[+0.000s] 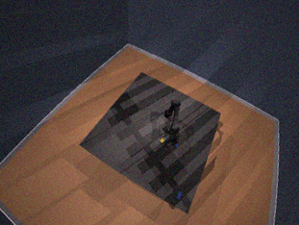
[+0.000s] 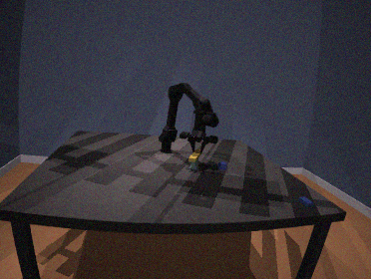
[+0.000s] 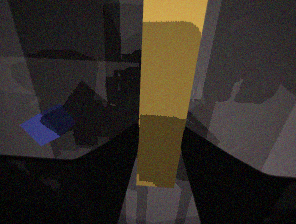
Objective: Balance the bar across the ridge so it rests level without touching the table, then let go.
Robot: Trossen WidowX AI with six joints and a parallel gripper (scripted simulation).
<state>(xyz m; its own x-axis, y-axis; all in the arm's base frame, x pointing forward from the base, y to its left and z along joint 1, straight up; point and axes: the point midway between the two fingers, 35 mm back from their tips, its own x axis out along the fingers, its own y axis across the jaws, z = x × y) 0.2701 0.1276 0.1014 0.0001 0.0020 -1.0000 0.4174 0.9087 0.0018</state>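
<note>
The yellow bar lies 30 mm ahead of my gripper tip and 10 mm to the right of it. Round my gripper tip: blue cube 30 mm ahead, 130 mm to the left, 50 mm below.
</note>
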